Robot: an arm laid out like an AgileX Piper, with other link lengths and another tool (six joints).
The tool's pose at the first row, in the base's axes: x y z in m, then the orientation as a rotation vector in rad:
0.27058, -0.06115, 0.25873, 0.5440, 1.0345, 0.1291
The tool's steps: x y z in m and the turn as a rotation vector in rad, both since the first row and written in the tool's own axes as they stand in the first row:
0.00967, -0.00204, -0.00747, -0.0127, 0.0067, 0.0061
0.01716, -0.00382, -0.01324, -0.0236, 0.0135, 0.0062
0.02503, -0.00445, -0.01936, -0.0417, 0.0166, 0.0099
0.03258, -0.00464, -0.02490, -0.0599, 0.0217, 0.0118
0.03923, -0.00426, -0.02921, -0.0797, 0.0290, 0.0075
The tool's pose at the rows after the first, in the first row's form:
0.26897, -0.05676, 0.24726, 0.5355, 1.0380, 0.1429
0.26771, -0.05354, 0.23828, 0.5256, 1.0433, 0.1505
0.26652, -0.04906, 0.22943, 0.5110, 1.0432, 0.1638
0.26571, -0.04453, 0.22127, 0.4953, 1.0454, 0.1762
0.26557, -0.04028, 0.21457, 0.4749, 1.0511, 0.1845

